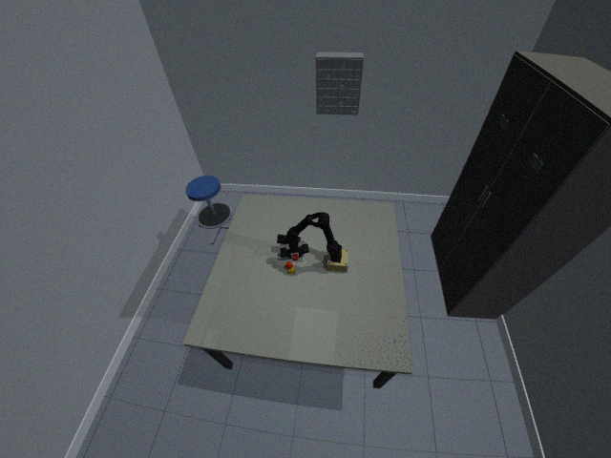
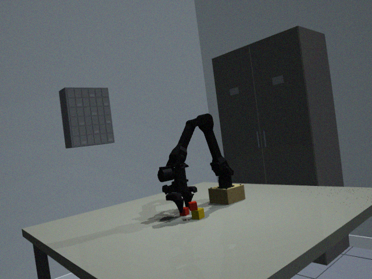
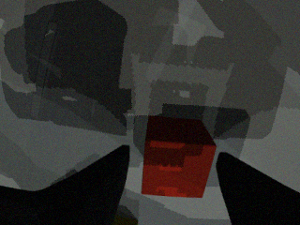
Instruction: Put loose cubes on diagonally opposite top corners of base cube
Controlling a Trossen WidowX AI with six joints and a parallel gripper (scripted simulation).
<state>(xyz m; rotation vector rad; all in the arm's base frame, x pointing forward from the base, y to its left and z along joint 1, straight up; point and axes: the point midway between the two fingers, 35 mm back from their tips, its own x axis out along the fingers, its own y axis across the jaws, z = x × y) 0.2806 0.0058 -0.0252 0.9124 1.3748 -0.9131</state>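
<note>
The yellow cube is 10 cm to the left of my gripper tip.
</note>
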